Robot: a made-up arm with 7 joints.
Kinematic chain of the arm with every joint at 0, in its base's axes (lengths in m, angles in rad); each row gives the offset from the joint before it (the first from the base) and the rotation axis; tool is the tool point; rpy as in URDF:
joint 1: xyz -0.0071 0.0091 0.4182 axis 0 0.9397 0.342
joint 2: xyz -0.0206 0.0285 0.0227 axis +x
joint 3: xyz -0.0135 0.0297 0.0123 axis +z
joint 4: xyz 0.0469 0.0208 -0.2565 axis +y
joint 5: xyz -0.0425 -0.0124 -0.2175 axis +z
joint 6: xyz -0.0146 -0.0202 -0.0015 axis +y
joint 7: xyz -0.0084 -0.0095 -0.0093 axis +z
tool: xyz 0.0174 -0.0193 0.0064 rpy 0 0 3.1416
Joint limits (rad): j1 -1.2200..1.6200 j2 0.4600..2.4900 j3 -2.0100..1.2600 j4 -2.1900..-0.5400 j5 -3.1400..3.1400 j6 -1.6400..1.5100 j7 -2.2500..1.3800
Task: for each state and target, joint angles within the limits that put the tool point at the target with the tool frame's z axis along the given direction. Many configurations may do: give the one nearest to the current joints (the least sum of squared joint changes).
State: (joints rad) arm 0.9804 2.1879 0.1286 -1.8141 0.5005 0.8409 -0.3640
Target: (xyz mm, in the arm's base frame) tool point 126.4 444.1 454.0 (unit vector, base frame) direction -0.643 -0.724 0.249
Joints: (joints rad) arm 0.4855 2.0441 -0.4051 -1.3128 -0.3559 0.3827 -0.5379
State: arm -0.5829 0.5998 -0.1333 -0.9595 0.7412 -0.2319 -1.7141
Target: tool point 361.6 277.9 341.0 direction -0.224 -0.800 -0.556
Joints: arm -0.6667 0.5532 0.5349 -0.9516 1.0903 -0.7989 -1.7053
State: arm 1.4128 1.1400 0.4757 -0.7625 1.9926 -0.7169 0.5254
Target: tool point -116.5 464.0 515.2 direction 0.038 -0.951 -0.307
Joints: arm 1.6200 1.1597 0.9041 -0.8750 2.1084 -0.4570 0.5231
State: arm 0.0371 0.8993 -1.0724 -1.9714 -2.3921 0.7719 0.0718
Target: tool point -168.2 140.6 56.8 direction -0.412 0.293 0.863
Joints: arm 0.6546 0.7083 -1.0817 -1.3559 -1.8538 0.3931 0.1352
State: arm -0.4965 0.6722 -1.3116 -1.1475 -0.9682 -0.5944 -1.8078
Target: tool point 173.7 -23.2 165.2 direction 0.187 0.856 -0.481
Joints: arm -0.1660 0.6380 -0.9047 -2.0504 -0.4026 -0.8433 -1.8137
